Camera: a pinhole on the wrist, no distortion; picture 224 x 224 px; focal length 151.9 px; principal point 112.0 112.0 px. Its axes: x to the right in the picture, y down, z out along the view. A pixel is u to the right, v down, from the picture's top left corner.
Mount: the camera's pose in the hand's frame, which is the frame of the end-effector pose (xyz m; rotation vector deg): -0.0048 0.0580 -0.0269 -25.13 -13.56 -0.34
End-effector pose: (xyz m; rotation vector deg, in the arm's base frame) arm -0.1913 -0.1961 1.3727 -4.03 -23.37 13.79
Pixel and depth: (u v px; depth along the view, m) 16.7 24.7 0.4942
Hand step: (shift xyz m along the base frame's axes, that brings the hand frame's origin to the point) -0.5677 -0.1026 0.2513
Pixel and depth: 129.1 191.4 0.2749
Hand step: -0.1565 0.2921 0.1014
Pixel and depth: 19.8 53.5 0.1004
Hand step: -0.1182 0.0400 0.0169
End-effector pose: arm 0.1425 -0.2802 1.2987 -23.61 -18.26 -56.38
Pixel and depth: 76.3 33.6 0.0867
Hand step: 0.0163 0.0902 0.0250
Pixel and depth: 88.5 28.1 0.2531
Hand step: -0.0432 0.2129 0.1609
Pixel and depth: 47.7 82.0 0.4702
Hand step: -0.0497 0.4865 0.1660
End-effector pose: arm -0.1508 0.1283 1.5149 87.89 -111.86 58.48
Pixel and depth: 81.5 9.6 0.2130
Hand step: 0.0327 -0.0984 -0.2108
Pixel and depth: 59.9 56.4 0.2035
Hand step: -0.0206 -0.0459 -0.2142
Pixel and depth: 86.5 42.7 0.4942
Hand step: 0.0466 -0.2388 -0.4706
